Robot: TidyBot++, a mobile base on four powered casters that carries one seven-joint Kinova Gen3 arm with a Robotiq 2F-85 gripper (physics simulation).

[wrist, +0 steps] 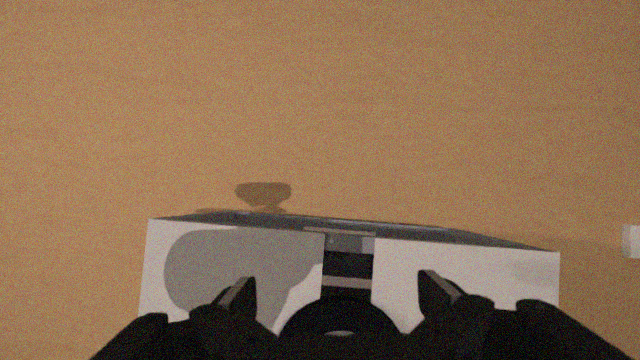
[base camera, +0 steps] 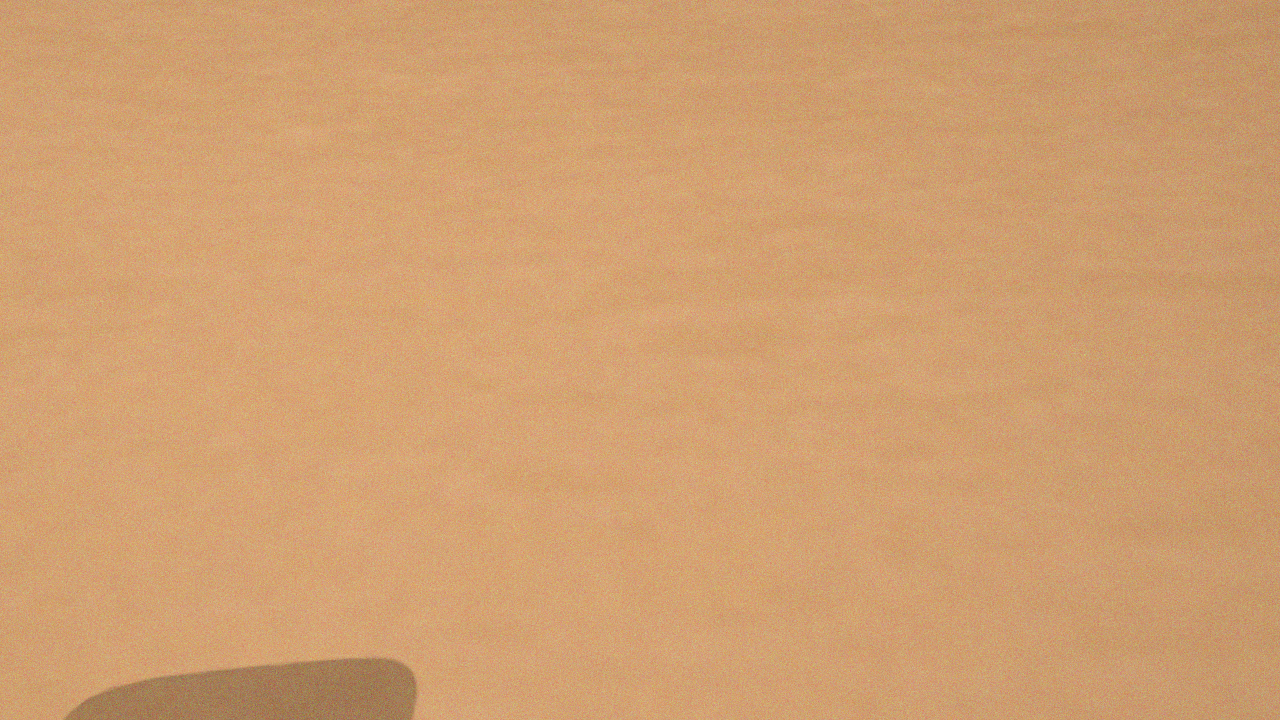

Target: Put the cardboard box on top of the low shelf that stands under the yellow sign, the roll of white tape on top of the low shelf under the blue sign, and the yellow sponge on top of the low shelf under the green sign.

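Places are measured from the arm's base along level axes (x ahead, y left, z up), in millimetres.
Pixels of known places: gripper, between the fingertips: point(wrist: 336, 291).
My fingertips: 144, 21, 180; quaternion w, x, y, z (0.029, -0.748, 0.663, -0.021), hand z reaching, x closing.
Note:
Behind a point stands the place of what it marks, as x, y, z.
My gripper point(wrist: 336, 291) {144, 21, 180} shows at the bottom of the wrist view, with its two black fingers wide apart and nothing between them. It hangs above the robot's own white base. The cardboard box, the roll of white tape, the yellow sponge, the low shelves and the coloured signs do not show in either view.
My white mobile base point(wrist: 500, 270) {125, -180, -14} fills the lower part of the wrist view. Part of a small white object point(wrist: 632, 241) shows at the right edge. Tan wooden floor point(base camera: 640, 358) {399, 36, -396} point(wrist: 320, 100) {448, 71, -396} spreads ahead, with a dark shadow point(base camera: 268, 694) {211, 190, -397} at the lower left of the base view.

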